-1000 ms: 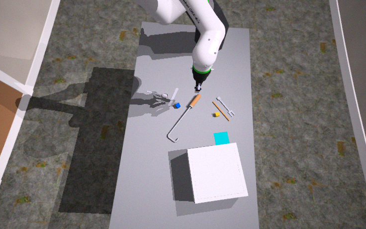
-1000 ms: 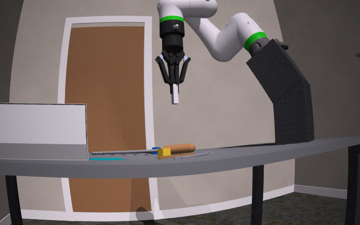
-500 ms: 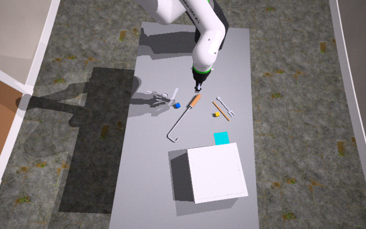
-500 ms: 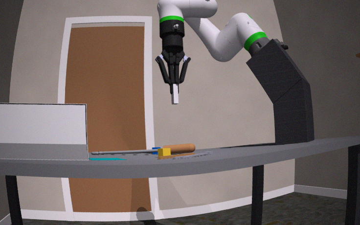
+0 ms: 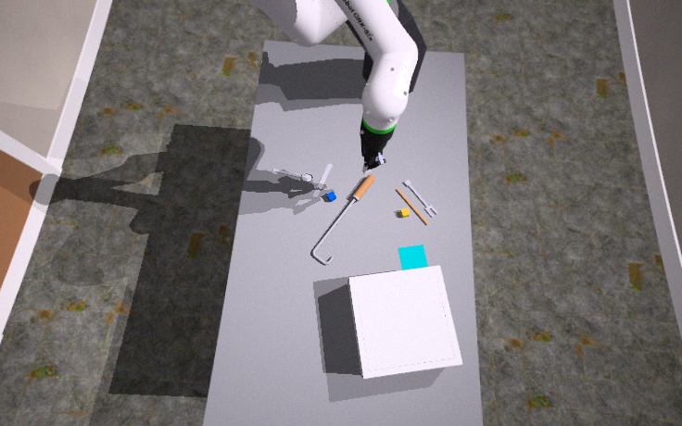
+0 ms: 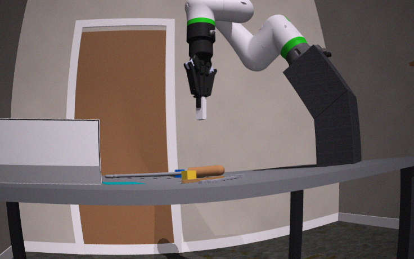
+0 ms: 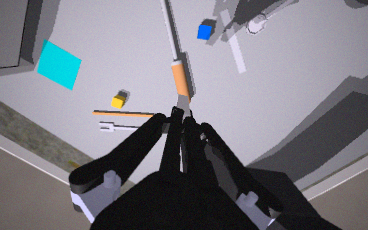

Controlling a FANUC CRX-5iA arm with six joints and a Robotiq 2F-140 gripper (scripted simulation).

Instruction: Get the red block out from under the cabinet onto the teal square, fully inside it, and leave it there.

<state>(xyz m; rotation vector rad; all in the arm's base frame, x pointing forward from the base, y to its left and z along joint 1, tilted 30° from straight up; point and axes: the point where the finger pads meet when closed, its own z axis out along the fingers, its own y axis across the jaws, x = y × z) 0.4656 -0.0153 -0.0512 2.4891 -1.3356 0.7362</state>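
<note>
Now: the blue block 19 cm below my hand, 12 cm to the right of it and 4 cm ahead of it. Round my hand: long grey hook tool: 19 cm below, 13 cm ahead, 5 cm to the right; then yellow block: 19 cm below, 16 cm to the left, 9 cm ahead; then flat grey bar: 20 cm below, 16 cm to the right, 3 cm behind.
</note>
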